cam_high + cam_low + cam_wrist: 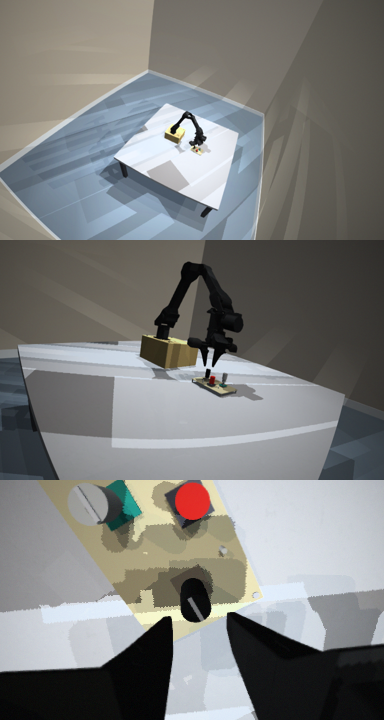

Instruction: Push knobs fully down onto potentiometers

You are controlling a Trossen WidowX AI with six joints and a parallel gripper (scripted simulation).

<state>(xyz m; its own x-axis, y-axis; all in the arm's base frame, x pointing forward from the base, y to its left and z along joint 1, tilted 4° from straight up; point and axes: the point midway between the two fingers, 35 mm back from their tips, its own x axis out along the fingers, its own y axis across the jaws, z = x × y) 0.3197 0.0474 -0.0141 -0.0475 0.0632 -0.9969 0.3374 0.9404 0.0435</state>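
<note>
My gripper tip is 2 cm above the black knob. The rest, counted from my gripper tip: grey knob 7 cm ahead, 2 cm to the left, 2 cm below.
</note>
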